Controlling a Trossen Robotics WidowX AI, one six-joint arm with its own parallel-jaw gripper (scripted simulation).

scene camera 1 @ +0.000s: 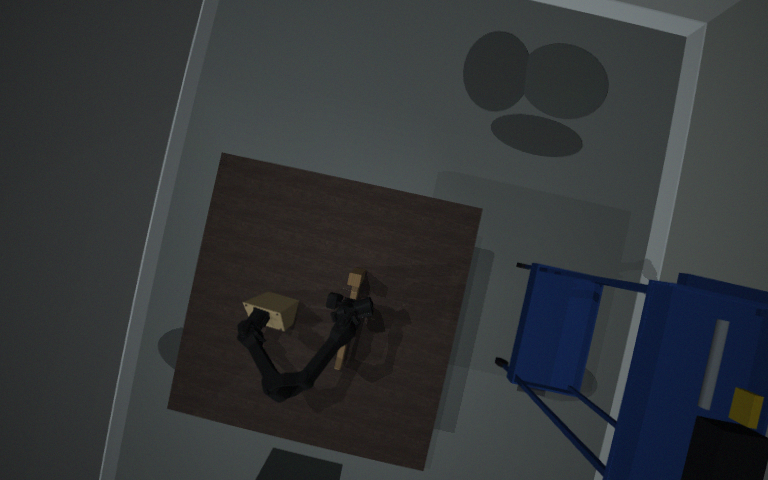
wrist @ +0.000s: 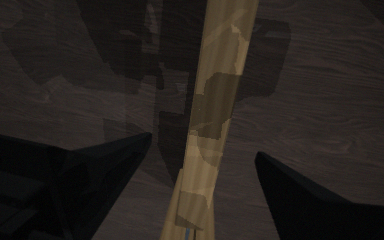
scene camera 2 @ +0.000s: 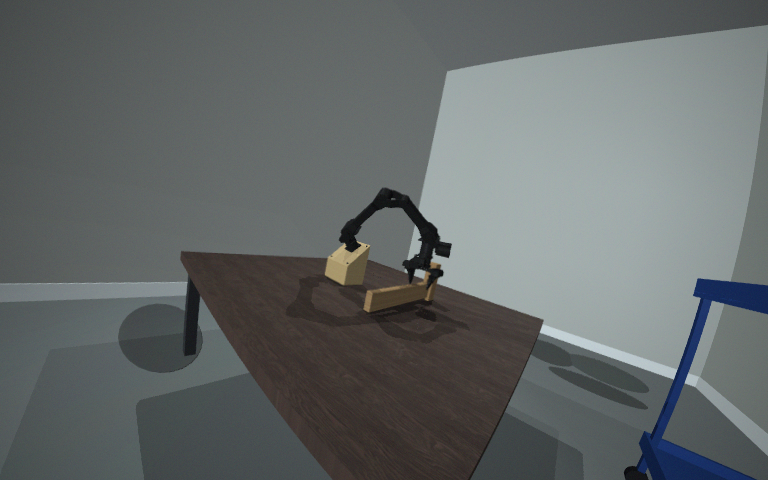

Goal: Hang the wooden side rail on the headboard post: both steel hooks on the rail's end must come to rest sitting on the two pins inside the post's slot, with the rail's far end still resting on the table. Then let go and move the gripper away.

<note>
My gripper (wrist: 203, 146) is open, with nothing in its grasp. Also in view: a wooden side rail (scene camera 2: 379, 299).
</note>
